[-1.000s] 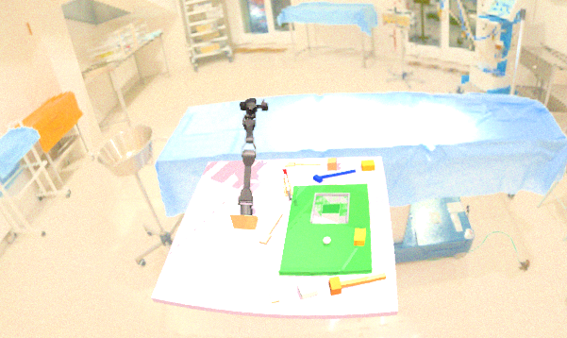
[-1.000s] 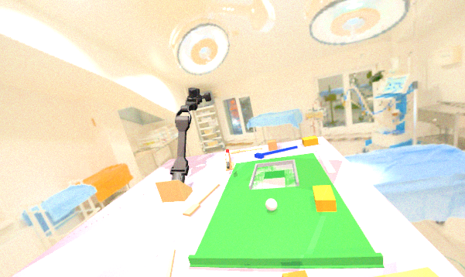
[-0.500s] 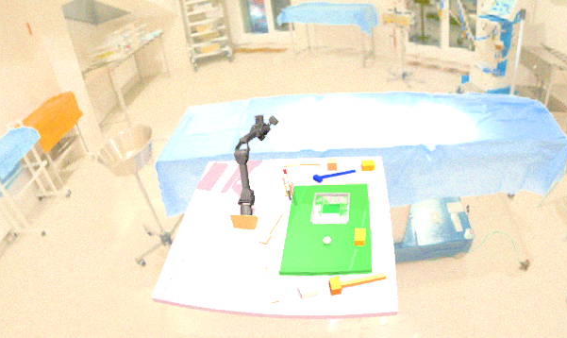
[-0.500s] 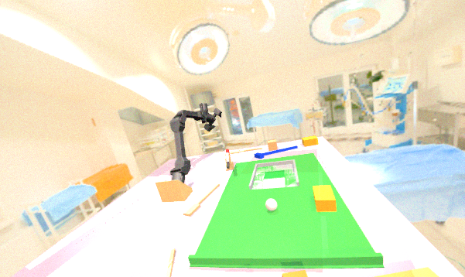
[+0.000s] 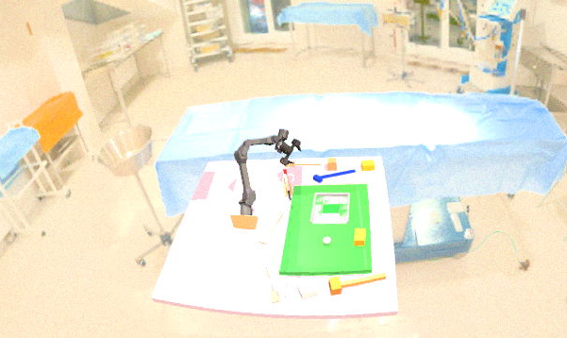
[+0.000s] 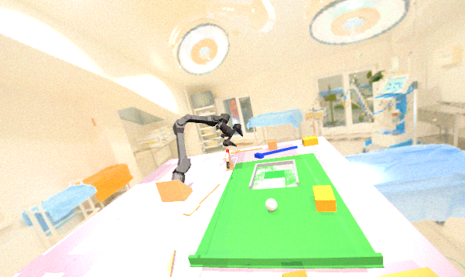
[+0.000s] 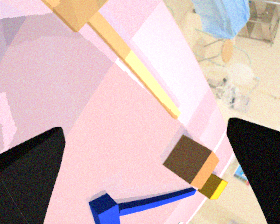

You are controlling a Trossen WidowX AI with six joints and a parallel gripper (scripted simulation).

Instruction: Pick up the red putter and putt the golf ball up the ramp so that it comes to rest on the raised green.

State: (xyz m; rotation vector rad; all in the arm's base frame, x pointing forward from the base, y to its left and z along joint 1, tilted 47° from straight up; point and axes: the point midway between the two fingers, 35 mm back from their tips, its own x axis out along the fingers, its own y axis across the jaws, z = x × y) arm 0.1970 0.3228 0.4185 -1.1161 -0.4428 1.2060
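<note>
The red putter is 24 cm to the right of my gripper tip, 4 cm below it and 3 cm behind it. From my gripper tip the other things lie so: green mat (52 cm to the right, 27 cm ahead, 10 cm below); then white golf ball (66 cm to the right, 28 cm ahead, 7 cm below); then blue putter (25 cm ahead, 8 cm below, 7 cm to the right).
</note>
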